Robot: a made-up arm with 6 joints. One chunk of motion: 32 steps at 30 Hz.
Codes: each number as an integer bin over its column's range. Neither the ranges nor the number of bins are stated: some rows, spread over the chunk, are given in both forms.
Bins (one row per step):
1: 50 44 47 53 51 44
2: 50 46 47 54 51 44
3: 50 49 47 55 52 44
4: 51 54 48 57 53 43
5: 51 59 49 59 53 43
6: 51 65 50 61 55 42
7: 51 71 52 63 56 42
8: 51 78 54 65 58 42
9: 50 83 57 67 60 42
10: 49 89 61 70 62 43
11: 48 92 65 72 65 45
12: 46 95 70 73 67 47
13: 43 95 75 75 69 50
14: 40 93 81 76 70 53
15: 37 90 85 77 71 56
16: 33 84 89 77 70 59
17: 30 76 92 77 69 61
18: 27 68 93 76 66 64
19: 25 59 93 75 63 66
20: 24 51 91 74 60 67
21: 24 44 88 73 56 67
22: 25 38 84 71 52 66
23: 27 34 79 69 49 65
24: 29 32 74 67 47 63
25: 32 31 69 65 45 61
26: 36 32 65 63 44 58
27: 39 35 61 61 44 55
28: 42 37 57 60 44 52
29: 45 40 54 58 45 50
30: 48 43 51 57 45 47
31: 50 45 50 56 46 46
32: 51 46 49 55 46 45
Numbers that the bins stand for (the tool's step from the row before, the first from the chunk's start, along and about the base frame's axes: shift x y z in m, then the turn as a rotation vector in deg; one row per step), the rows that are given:
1: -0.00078 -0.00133 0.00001 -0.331 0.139 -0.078
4: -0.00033 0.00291 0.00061 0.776 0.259 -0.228
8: -0.00033 0.01309 0.00418 2.990 0.557 -0.379
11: -0.00167 0.01903 0.01074 4.927 0.974 0.073
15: -0.00656 0.01818 0.02266 6.311 1.331 1.728
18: -0.01100 0.00885 0.02742 6.034 1.033 2.932
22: -0.01189 -0.00388 0.02206 4.651 0.199 3.233
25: -0.00878 -0.00685 0.01312 2.990 -0.218 2.481
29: -0.00300 -0.00303 0.00418 1.053 -0.218 0.825
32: -0.00033 -0.00048 0.00120 0.222 -0.159 0.073
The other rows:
2: -0.00078 -0.00048 0.00001 -0.055 0.139 -0.078
3: -0.00078 0.00079 0.00001 0.222 0.199 -0.078
5: -0.00033 0.00503 0.00120 1.329 0.259 -0.228
6: -0.00033 0.00758 0.00180 1.883 0.378 -0.379
7: -0.00033 0.01012 0.00299 2.436 0.437 -0.379
9: -0.00078 0.01521 0.00597 3.543 0.676 -0.379
10: -0.00122 0.01776 0.00835 4.374 0.795 -0.228
12: -0.00256 0.02030 0.01372 5.204 1.093 0.374
13: -0.00389 0.02030 0.01670 5.758 1.212 0.825
14: -0.00522 0.01945 0.02027 6.034 1.272 1.277
16: -0.00833 0.01564 0.02504 6.311 1.272 2.180
17: -0.00967 0.01224 0.02683 6.311 1.212 2.481
19: -0.01189 0.00503 0.02742 5.758 0.855 3.233
20: -0.01233 0.00164 0.02623 5.481 0.676 3.384
21: -0.01233 -0.00133 0.02444 5.204 0.437 3.384
23: -0.01100 -0.00558 0.01908 4.097 0.020 3.083
24: -0.01011 -0.00642 0.01610 3.543 -0.099 2.782
26: -0.00700 -0.00642 0.01074 2.436 -0.278 2.029
27: -0.00567 -0.00515 0.00835 1.883 -0.278 1.578
28: -0.00433 -0.00430 0.00597 1.606 -0.278 1.126
30: -0.00167 -0.00176 0.00239 0.776 -0.218 0.374
31: -0.00078 -0.00091 0.00180 0.499 -0.159 0.223

